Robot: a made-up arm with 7 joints.
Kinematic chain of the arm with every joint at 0, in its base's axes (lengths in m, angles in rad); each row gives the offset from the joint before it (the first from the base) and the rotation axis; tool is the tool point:
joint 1: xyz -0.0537 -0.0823 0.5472 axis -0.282 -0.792 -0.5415
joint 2: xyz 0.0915 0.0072 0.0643 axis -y
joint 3: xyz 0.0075 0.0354 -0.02 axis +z
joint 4: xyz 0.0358 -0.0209 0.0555 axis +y
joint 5: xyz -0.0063 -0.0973 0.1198 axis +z
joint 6: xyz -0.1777 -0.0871 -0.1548 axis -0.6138 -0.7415 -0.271
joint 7: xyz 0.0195 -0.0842 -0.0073 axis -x
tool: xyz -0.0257 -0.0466 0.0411
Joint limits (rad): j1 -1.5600..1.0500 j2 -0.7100..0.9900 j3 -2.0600..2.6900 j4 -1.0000..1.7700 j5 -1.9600..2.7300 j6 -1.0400..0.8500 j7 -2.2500..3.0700
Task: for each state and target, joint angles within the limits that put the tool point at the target. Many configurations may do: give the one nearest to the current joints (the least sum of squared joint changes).
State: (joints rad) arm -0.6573 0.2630 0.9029 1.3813 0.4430 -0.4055 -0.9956
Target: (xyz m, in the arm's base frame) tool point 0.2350 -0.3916 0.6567
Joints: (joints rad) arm -0.2805 0.2947 0.5269 1.3785 0.4582 -0.4099 -1.0149
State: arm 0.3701 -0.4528 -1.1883 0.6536 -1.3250 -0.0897 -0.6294
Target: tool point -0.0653 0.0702 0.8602
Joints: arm 0.0712 -0.4026 -0.7231 0.7230 -1.1551 -0.1281 -0.5510
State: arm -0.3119 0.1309 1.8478 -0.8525 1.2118 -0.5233 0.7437
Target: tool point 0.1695 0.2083 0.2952
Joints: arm -0.7507 -0.5515 1.6229 -0.8175 0.7720 -0.5285 0.8170
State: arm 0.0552 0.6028 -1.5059 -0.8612 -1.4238 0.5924 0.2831
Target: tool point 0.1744 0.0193 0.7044
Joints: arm 0.2183 0.7013 -1.6523 -0.8535 -1.6933 0.7000 0.2998
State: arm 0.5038 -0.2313 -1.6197 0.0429 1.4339 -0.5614 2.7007
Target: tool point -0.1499 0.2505 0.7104
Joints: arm 0.6507 -0.7100 -2.0288 0.8412 0.8582 -1.0400 3.0700
